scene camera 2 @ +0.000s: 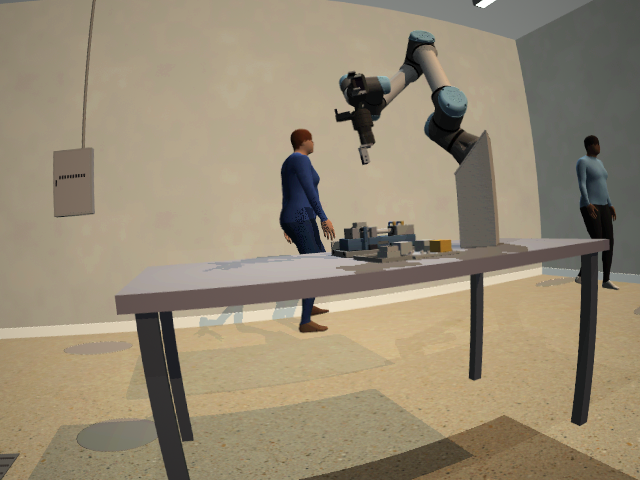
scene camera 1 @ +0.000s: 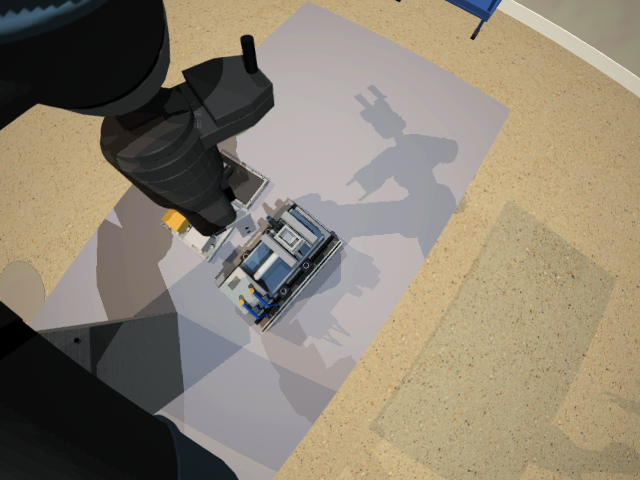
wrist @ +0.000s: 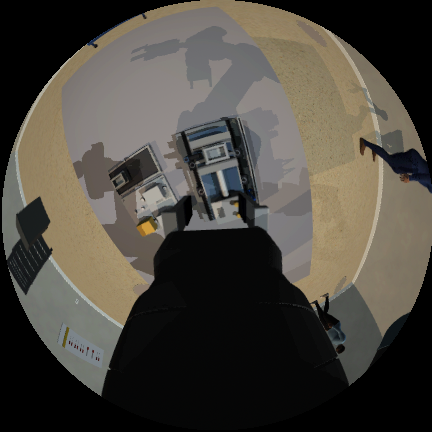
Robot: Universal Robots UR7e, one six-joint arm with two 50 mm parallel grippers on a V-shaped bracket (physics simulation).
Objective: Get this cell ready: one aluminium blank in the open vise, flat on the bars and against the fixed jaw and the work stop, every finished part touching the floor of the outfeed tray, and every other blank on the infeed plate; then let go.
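Frame: origin at the arm's base, x ahead, y left, z up, level; millimetres.
Where they show: end effector, tool point: (scene camera 2: pixel 365 158) (scene camera 1: pixel 235 210) (wrist: pixel 214 207); arm's base, origin of the base link: (scene camera 2: pixel 474 155).
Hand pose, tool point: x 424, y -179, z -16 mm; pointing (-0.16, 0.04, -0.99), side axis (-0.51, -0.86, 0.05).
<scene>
Things, the pixels of their top centre, and the offset from my tool point.
- grey part with a square pocket, middle of its top: (scene camera 1: pixel 288 237) (wrist: pixel 215 152) (scene camera 2: pixel 359 222) dy -34, dx +22, dz -227 mm
- grey vise, middle of its top: (scene camera 1: pixel 271 260) (wrist: pixel 222 176) (scene camera 2: pixel 376 225) dy -16, dx -40, dz -242 mm
- infeed plate, middle of its top: (scene camera 1: pixel 201 218) (scene camera 2: pixel 421 252) (wrist: pixel 151 208) dy +243, dx -14, dz -333 mm
- plain aluminium blank, middle of its top: (wrist: pixel 152 195) (scene camera 2: pixel 401 242) dy +191, dx +23, dz -298 mm
- pocketed part, middle of its top: (scene camera 2: pixel 388 246) (wrist: pixel 117 180) dy +261, dx +138, dz -301 mm
- orange block, middle of its top: (scene camera 1: pixel 173 218) (scene camera 2: pixel 440 240) (wrist: pixel 144 228) dy +296, dx -49, dz -298 mm
My gripper (scene camera 1: pixel 246 222) (scene camera 2: pixel 364 157) (wrist: pixel 215 212) is open and empty, high above the table. A grey part with a square pocket (scene camera 1: pixel 288 238) (wrist: pixel 216 153) sits between the vise jaws; its seating on the bars cannot be told. The blue and grey vise (scene camera 1: pixel 305 217) (wrist: pixel 207 136) lies beside the infeed plate (wrist: pixel 134 204). A plain aluminium blank (scene camera 2: pixel 404 248) (wrist: pixel 152 193) and another blank (scene camera 2: pixel 423 244) stand on the plate, the latter mostly behind a finger in the wrist view. A pocketed part (scene camera 2: pixel 388 251) (wrist: pixel 119 180) lies in the dark outfeed tray (scene camera 1: pixel 249 181) (wrist: pixel 142 166).
An orange block (scene camera 1: pixel 176 220) (scene camera 2: pixel 440 245) (wrist: pixel 147 226) stands at the plate's corner. Blue handles with orange tips (scene camera 1: pixel 252 310) stand at the vise's end. The arm's pedestal (scene camera 2: pixel 476 206) stands on the table. A person in blue (scene camera 2: pixel 299 180) (wrist: pixel 410 162) stands behind the table.
</scene>
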